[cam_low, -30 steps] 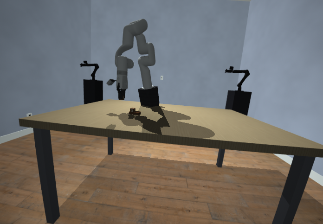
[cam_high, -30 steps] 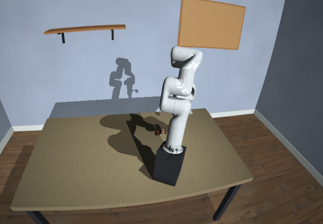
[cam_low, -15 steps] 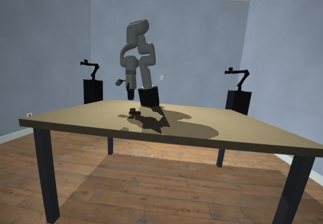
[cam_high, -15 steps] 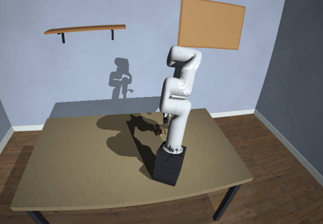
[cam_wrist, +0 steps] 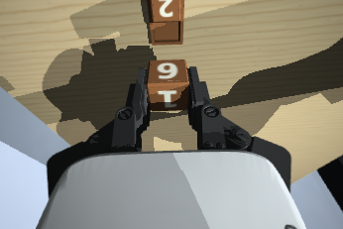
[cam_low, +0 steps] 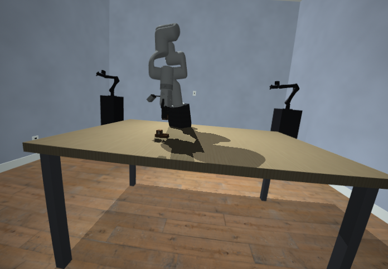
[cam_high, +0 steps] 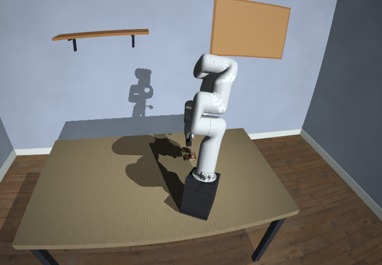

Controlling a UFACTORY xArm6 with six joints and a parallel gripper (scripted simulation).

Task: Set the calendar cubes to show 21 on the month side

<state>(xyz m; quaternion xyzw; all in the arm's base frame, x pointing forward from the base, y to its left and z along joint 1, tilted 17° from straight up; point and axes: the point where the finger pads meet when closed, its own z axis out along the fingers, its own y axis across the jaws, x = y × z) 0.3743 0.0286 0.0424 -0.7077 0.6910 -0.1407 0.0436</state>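
Right now the brown wooden tray is 20 mm to the right of my hand and 130 mm below it.
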